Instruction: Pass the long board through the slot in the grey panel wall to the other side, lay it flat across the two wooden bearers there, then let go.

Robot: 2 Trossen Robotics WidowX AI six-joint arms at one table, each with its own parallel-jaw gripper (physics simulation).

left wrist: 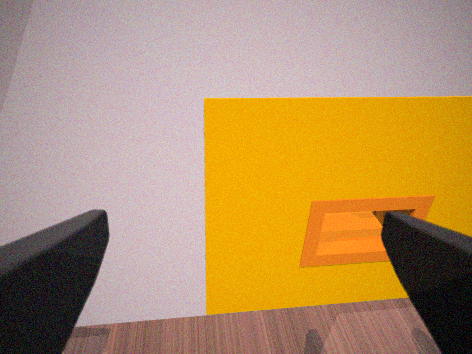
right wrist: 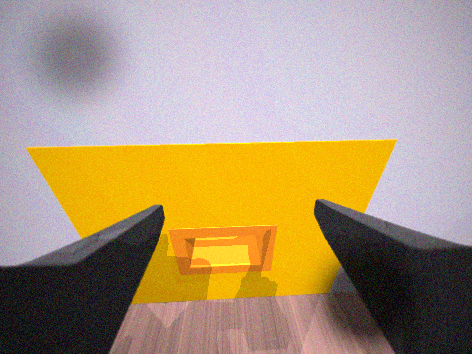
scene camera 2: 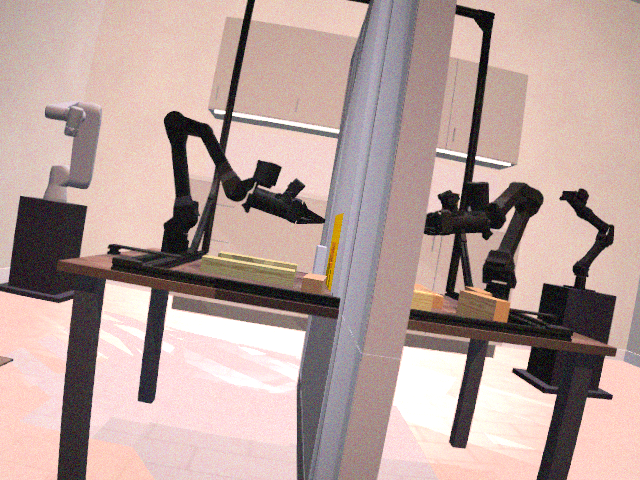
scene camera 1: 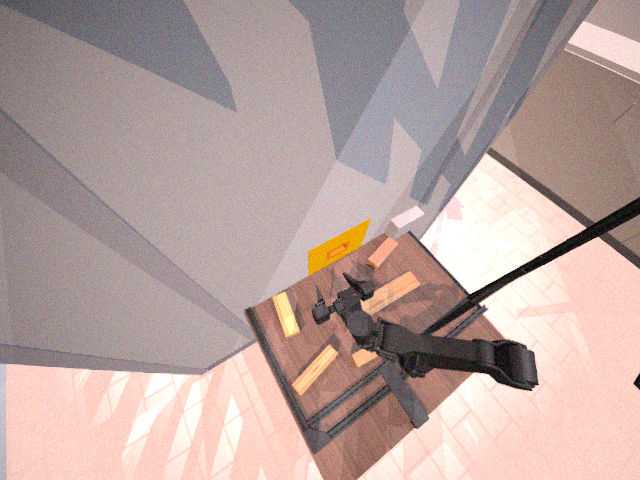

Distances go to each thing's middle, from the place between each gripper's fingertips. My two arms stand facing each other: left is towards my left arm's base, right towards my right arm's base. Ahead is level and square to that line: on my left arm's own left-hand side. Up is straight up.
Labels:
The orange-framed slot [left wrist: 343, 231] lies 90 mm below my right hand, 60 mm to the left of it and 10 mm behind it.
Now: left hand 120 mm past the orange-framed slot, 140 mm to the left of it and 110 mm above it.

